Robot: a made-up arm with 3 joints. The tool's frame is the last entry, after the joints. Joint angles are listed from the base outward. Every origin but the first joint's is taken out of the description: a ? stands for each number. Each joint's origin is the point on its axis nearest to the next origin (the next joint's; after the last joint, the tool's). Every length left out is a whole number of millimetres.
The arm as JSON. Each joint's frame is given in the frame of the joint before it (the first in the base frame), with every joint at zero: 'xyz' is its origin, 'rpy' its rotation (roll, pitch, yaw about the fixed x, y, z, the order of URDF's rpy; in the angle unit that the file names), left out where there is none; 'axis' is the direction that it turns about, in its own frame. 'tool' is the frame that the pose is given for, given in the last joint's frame.
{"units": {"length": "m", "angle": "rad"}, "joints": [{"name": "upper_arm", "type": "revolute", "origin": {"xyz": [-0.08, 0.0, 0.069], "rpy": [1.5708, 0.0, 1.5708]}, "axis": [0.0, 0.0, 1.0]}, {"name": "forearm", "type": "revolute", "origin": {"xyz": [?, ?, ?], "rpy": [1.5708, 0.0, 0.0]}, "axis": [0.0, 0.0, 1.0]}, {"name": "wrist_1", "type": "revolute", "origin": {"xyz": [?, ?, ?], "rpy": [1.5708, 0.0, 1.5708]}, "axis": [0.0, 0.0, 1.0]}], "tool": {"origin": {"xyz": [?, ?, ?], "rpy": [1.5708, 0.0, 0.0]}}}
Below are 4 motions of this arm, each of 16 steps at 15 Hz.
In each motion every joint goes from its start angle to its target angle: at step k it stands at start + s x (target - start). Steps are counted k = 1, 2, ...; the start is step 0. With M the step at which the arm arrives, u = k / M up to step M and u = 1 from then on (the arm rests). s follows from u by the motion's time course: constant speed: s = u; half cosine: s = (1 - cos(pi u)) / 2; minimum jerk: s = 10 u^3 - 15 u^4 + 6 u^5.
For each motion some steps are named. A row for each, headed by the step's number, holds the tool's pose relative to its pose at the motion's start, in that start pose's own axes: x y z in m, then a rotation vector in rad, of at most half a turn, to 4 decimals.
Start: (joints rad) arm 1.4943 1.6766 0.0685
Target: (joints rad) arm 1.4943 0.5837 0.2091
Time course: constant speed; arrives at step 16
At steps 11, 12, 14, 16:
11: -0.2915 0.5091 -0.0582 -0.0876 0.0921 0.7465
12: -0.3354 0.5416 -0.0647 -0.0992 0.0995 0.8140
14: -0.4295 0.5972 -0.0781 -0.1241 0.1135 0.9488
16: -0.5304 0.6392 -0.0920 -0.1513 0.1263 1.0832

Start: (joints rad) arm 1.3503 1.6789 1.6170
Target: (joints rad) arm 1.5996 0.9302 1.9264
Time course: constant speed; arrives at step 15
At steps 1, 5, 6, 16:
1: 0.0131 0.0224 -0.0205 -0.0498 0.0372 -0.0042
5: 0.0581 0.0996 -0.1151 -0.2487 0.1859 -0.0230
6: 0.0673 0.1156 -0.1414 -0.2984 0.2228 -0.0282
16: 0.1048 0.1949 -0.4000 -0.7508 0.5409 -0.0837

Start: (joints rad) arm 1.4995 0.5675 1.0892
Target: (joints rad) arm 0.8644 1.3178 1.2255
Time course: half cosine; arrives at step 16
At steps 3, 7, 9, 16:
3: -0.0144 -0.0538 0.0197 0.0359 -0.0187 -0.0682
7: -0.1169 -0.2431 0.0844 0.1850 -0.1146 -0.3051
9: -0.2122 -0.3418 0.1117 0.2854 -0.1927 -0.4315
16: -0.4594 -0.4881 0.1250 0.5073 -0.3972 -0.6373

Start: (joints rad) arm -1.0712 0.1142 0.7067
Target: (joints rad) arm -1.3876 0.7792 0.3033
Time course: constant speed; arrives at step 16
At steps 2, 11, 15, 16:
2: -0.0040 -0.0690 0.0308 0.0220 -0.0565 -0.0892
11: -0.1297 -0.3611 0.1672 0.0711 -0.3453 -0.4975
15: -0.2384 -0.4649 0.2213 0.0683 -0.4880 -0.6802
16: -0.2699 -0.4871 0.2337 0.0654 -0.5248 -0.7258

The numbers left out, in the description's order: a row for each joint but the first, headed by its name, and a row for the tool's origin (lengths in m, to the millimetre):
forearm: -0.171 0.022 0.0
wrist_1: 0.125 0.399 0.0
tool: 0.386 -0.093 0.0

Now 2 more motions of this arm.
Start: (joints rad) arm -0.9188 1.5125 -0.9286
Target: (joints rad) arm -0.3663 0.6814 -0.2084
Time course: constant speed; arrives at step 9
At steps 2, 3, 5, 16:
2: -0.0615 0.1080 -0.1220 0.1510 0.2811 0.1084
3: -0.1063 0.1668 -0.1711 0.2261 0.4197 0.1656
5: -0.2180 0.2890 -0.2367 0.3771 0.6895 0.2877
16: -0.4807 0.5176 -0.2118 0.6892 1.1794 0.5714

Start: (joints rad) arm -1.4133 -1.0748 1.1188
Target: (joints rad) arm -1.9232 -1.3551 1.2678
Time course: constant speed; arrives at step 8
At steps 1, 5, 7, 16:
1: 0.0181 0.0133 -0.0394 -0.0442 0.0752 -0.0115
5: 0.0628 0.0497 -0.2147 -0.2102 0.3856 -0.0481
7: 0.0655 0.0586 -0.3084 -0.2864 0.5459 -0.0604
16: 0.0615 0.0610 -0.3555 -0.3228 0.6272 -0.0651

